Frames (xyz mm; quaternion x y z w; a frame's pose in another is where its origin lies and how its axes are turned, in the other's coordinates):
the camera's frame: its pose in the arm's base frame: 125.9 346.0 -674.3 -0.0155 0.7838 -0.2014 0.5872
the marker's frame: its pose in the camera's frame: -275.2 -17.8 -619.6 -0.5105 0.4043 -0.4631 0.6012
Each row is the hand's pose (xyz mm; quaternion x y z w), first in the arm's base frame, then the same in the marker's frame.
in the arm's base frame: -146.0 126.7 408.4 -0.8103 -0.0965 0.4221 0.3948
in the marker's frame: 442.2 -295.1 -666.0 -0.0537 -0.5599 -0.7365 0.3757
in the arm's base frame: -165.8 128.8 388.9 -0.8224 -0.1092 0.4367 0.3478
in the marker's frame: 444.0 -277.2 -644.7 -0.0924 -0.5299 -0.7547 0.3757
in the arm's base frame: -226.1 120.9 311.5 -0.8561 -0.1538 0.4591 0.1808
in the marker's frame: 461.2 -228.4 -561.0 -0.2069 -0.4059 -0.8094 0.3706
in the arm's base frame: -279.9 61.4 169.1 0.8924 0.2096 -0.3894 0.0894
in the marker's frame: 518.7 -206.4 -409.7 -0.3081 -0.1437 -0.8668 0.3647
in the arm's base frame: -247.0 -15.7 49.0 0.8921 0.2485 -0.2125 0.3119
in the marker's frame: 569.9 -270.3 -288.2 -0.2973 0.1423 -0.8778 0.3475
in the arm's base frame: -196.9 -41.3 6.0 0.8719 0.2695 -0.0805 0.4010
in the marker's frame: 575.0 -329.0 -249.0 -0.2451 0.2932 -0.8653 0.3244
